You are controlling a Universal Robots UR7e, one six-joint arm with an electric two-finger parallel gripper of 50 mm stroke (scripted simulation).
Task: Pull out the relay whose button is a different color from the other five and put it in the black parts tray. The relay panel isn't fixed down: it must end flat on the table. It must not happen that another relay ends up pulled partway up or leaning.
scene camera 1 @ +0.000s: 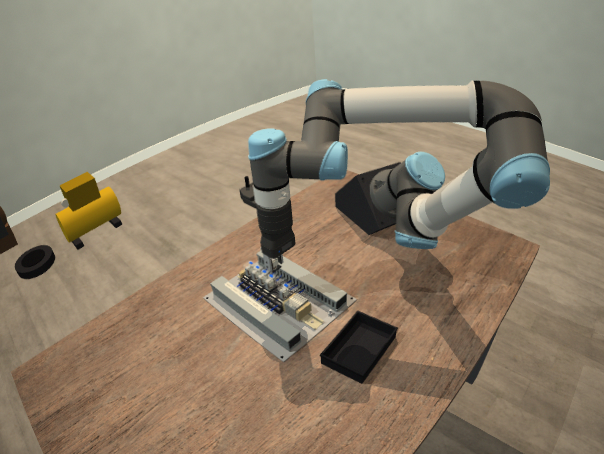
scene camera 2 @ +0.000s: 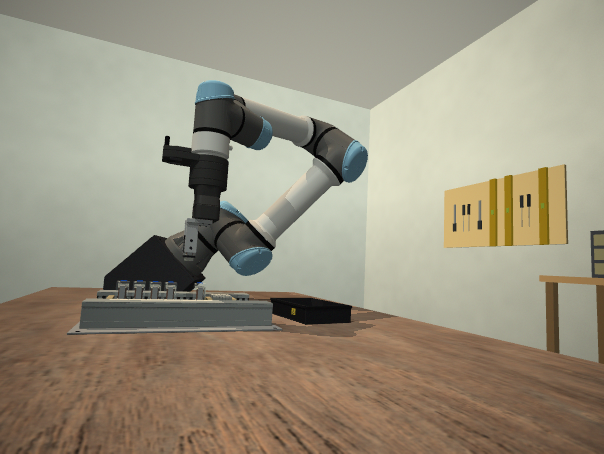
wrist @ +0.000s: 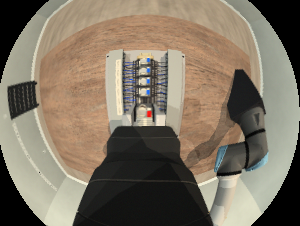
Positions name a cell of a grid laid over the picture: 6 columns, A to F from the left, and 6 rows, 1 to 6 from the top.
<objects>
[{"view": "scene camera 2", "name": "my gripper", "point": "B4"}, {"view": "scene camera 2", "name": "grey relay panel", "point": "C5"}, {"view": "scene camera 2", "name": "black parts tray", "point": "D5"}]
</objects>
